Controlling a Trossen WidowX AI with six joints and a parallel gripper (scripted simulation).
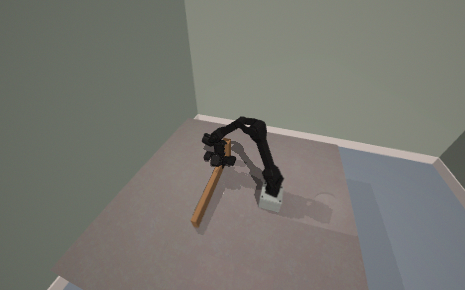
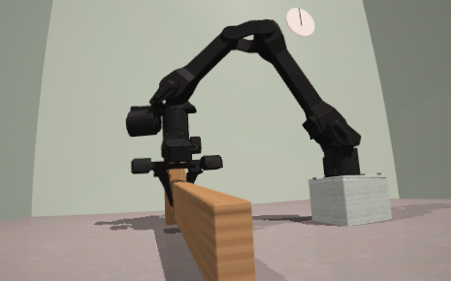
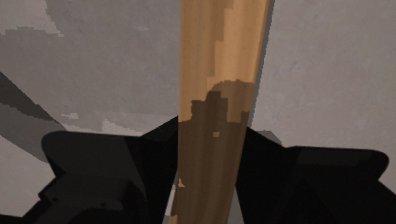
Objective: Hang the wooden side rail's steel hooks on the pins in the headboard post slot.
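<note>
My gripper tip is 11 cm to the left of the headboard post, 4 cm below it and 2 cm short of it.
</note>
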